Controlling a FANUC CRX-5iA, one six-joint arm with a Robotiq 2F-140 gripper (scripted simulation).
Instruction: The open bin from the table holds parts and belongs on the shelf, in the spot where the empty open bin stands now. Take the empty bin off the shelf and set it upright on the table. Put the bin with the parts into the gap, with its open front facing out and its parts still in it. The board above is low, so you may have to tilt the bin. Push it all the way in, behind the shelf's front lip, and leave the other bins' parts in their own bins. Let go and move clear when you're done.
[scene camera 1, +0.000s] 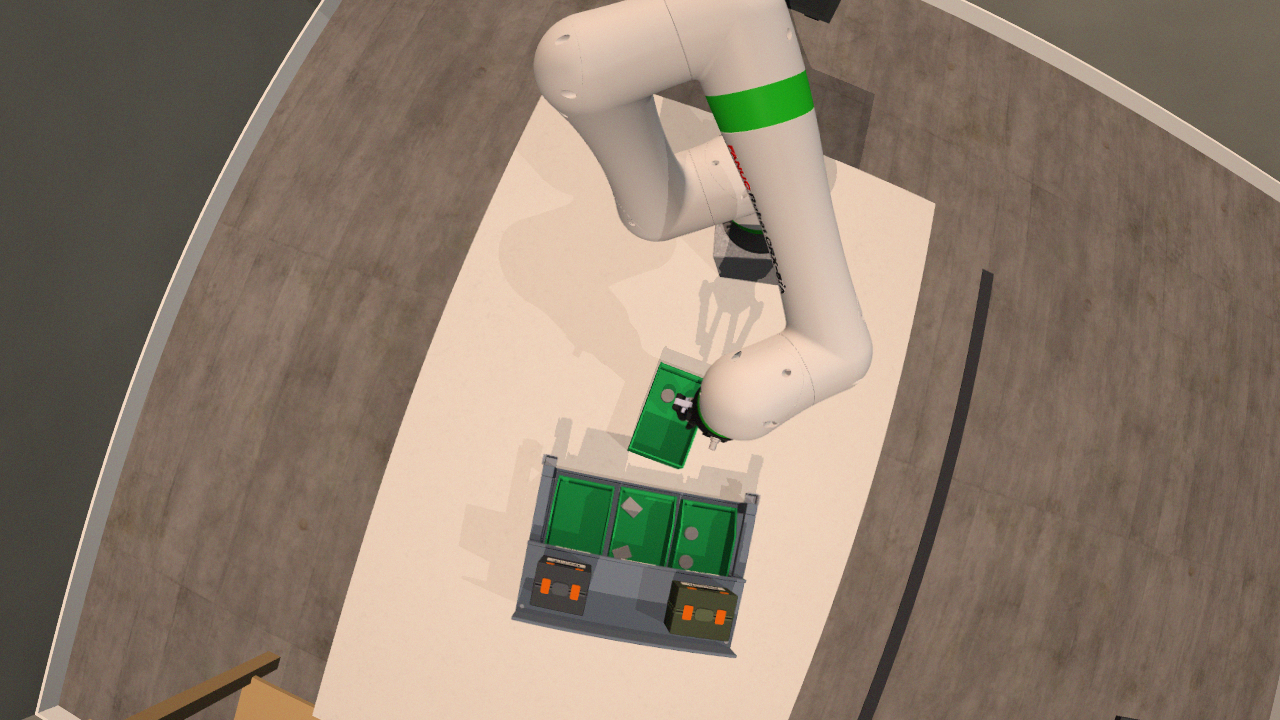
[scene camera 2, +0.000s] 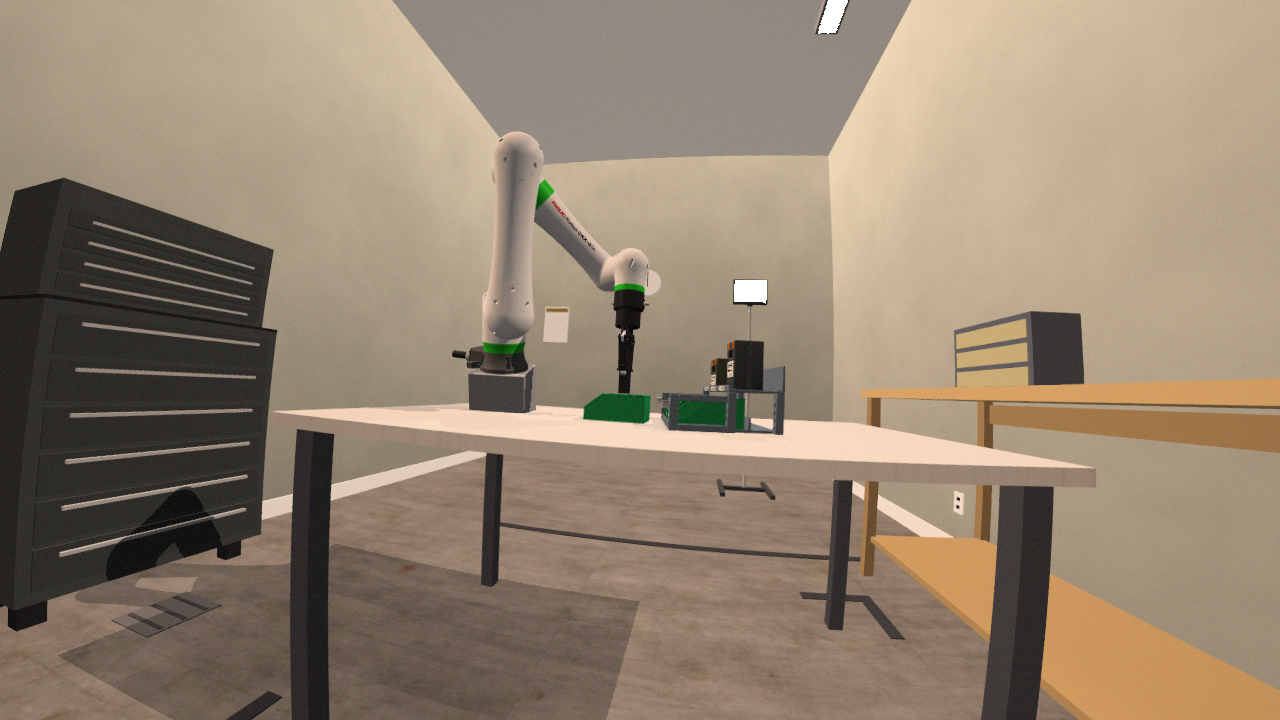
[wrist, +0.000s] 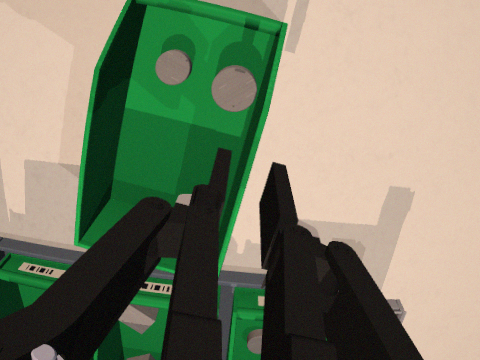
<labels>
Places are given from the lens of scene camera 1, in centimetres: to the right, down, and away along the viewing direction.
green bin (scene camera 1: 581, 514): -11, 28, 127
green bin (scene camera 1: 661, 433): 4, 14, 131
green bin (scene camera 1: 712, 550): 13, 35, 127
green bin (scene camera 1: 648, 535): 2, 32, 127
</labels>
